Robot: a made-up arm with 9 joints. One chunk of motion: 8 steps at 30 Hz.
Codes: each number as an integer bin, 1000 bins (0 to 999) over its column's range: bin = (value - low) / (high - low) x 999, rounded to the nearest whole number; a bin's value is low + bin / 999 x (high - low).
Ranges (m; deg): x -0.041..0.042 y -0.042..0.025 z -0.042..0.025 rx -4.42..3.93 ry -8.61..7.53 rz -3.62..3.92
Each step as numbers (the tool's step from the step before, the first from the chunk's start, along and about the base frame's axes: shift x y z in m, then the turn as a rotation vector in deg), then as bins.
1 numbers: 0.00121 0.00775 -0.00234 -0.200 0.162 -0.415
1 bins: 508 742 591 505 543 425
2 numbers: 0.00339 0.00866 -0.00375 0.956 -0.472 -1.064
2 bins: 534 755 570 643 504 339
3 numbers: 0.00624 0.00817 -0.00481 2.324 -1.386 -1.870
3 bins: 569 748 555 807 447 232
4 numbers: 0.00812 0.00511 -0.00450 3.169 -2.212 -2.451
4 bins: 591 702 559 908 396 155
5 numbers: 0.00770 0.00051 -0.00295 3.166 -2.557 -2.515
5 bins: 586 634 582 908 375 146
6 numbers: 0.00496 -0.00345 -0.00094 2.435 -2.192 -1.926
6 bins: 553 575 612 820 397 224
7 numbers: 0.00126 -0.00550 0.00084 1.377 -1.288 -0.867
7 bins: 509 544 639 694 453 365
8 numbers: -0.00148 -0.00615 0.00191 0.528 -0.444 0.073
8 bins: 476 535 655 592 505 489
